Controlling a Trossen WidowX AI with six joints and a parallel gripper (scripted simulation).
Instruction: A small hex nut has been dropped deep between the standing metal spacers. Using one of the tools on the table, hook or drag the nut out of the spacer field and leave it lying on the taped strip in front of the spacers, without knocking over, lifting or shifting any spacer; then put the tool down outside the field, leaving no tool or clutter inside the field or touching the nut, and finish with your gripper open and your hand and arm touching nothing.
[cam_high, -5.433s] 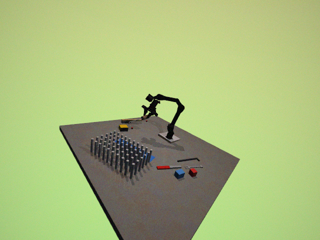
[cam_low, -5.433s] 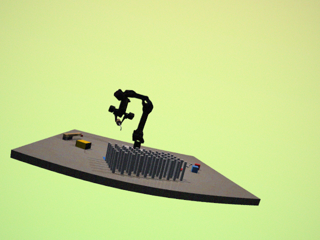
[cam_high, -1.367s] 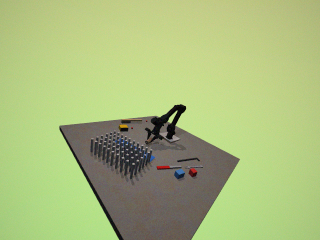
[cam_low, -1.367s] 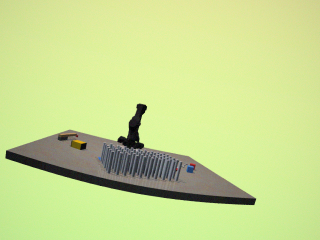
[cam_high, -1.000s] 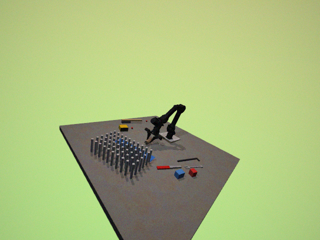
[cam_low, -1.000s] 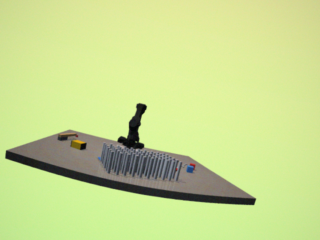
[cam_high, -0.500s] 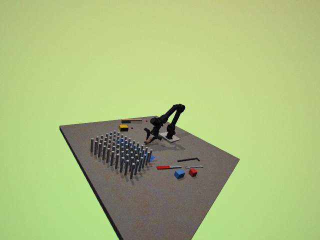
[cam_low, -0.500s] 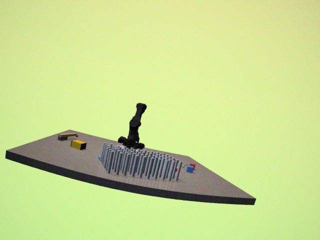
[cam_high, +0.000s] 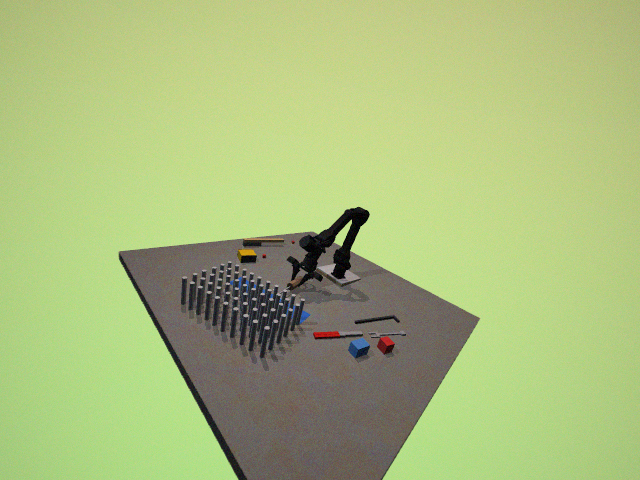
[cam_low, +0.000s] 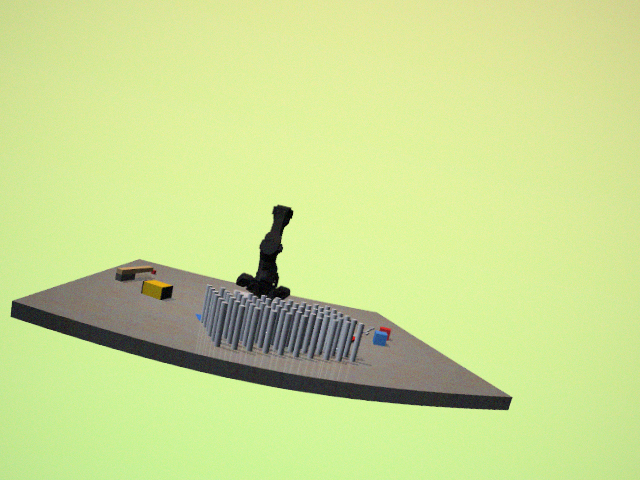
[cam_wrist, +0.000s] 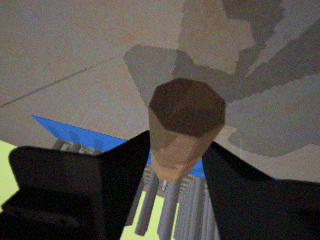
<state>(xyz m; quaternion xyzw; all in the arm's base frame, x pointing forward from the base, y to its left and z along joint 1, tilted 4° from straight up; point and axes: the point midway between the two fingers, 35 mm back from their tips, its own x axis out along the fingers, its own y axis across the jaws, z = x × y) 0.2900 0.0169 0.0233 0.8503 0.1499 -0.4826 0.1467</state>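
The blue taped strip is 15 cm ahead of my gripper tip, 3 cm below it and 2 cm to the left of it. Also, from my gripper tip: red-handled tool 33 cm to the left, 3 cm below; then brown-handled tool 9 cm ahead, 4 cm to the left; then hex nut 28 cm ahead, 12 cm to the left, 3 cm below.
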